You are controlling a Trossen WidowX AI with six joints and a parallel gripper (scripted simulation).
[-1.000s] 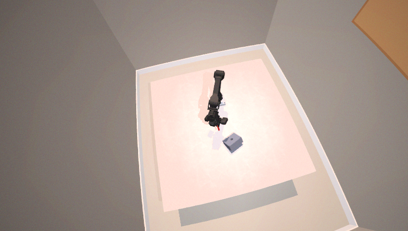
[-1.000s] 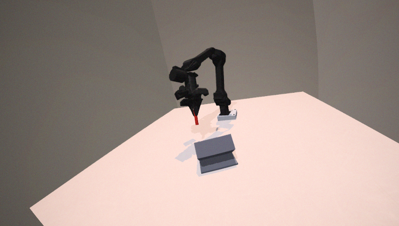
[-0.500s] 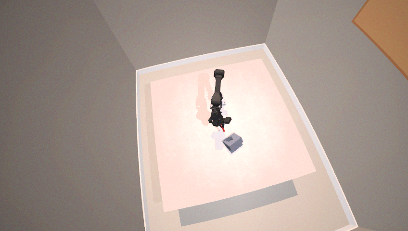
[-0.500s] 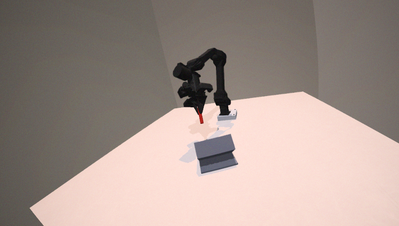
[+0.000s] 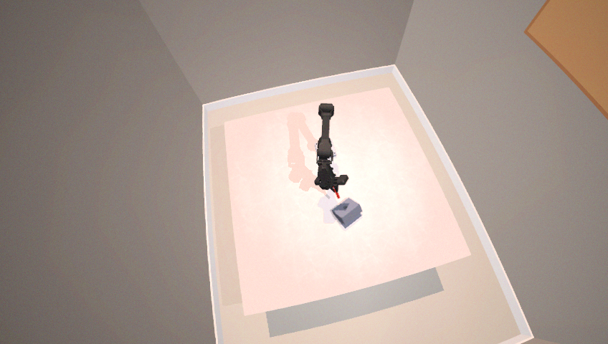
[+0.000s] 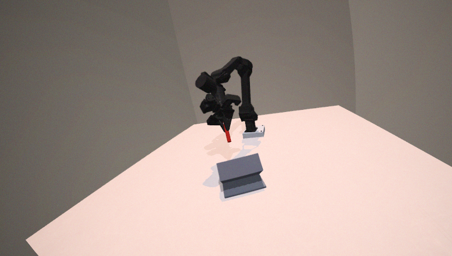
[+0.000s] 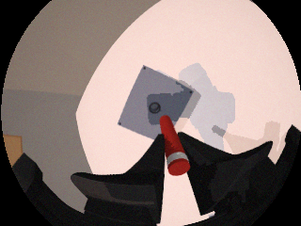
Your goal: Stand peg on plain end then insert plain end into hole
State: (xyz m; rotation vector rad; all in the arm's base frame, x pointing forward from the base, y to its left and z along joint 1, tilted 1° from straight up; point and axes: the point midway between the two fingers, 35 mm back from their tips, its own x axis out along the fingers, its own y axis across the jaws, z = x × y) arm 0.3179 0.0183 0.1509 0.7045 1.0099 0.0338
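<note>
Now: gripper tip 8 cm short of the grey sloped panel, 6 cm to the right of it and 11 cm above it. From my gripper tip the other things lie so: red peg: 1 cm behind, 1 cm above.
</note>
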